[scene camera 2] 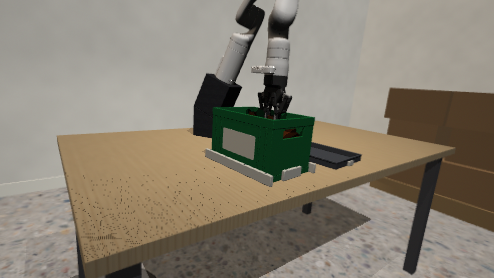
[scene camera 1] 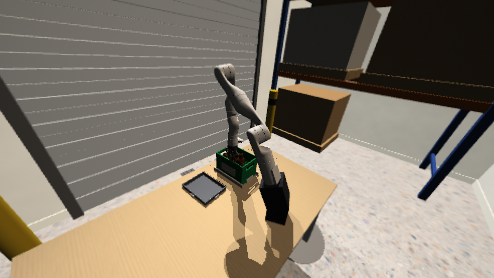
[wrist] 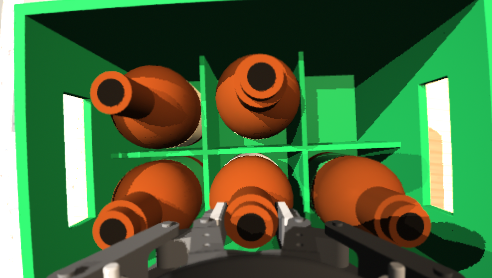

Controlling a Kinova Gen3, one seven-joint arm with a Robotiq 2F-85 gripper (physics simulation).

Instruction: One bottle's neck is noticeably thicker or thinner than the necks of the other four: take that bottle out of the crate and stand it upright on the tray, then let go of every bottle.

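Seen in the pictures: gripper, fingertip midpoint: (wrist: 250,215); arm's base at its link origin: (scene camera 2: 225,80) (scene camera 1: 271,179).
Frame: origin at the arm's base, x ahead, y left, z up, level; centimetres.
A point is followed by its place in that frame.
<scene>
The green crate (scene camera 1: 248,173) @[y -15.3, x 24.8, z -19.0 cm] (scene camera 2: 240,167) (wrist: 20,125) @[y -20.7, x 51.4, z -8.9 cm] stands on the table. In the wrist view it holds orange-brown bottles: upper left (wrist: 170,110) @[y -21.4, x 44.4, z -14.2 cm], upper middle (wrist: 257,120) @[y -19.9, x 37.9, z -14.1 cm], lower left (wrist: 165,182) @[y -15.9, x 45.6, z -14.5 cm], lower middle (wrist: 250,177) @[y -15.6, x 38.9, z -14.1 cm] and lower right (wrist: 347,182) @[y -14.3, x 31.5, z -14.5 cm]. The upper right compartment is empty. The upper left bottle's neck looks smooth and even; the others show stepped rings near the mouth. My gripper (scene camera 1: 233,151) (scene camera 2: 272,116) @[y -13.0, x 39.2, z -13.2 cm] (wrist: 250,215) @[y -13.0, x 39.2, z -13.2 cm] points down into the crate, shut on the neck of the lower middle bottle. The dark tray (scene camera 1: 204,187) @[y 10.6, x 44.9, z -25.8 cm] (scene camera 2: 332,154) @[y 16.4, x 48.2, z -25.8 cm] holds no bottle.
Pale strips (scene camera 2: 237,167) @[y -28.0, x 39.5, z -25.0 cm] lie along the crate's base on the wooden table (scene camera 1: 150,225) @[y 48.3, x 47.0, z -26.4 cm] (scene camera 2: 150,200) @[y -56.1, x 41.3, z -26.4 cm]. Crate walls and thin green dividers (wrist: 350,146) @[y -16.9, x 29.9, z -17.0 cm] surround the bottles. The tray lies close beside the crate. The black arm base (scene camera 1: 275,202) @[y 4.7, x -6.3, z -9.6 cm] (scene camera 2: 215,105) @[y -6.3, x 1.6, z -11.2 cm] stands on the table too.
</scene>
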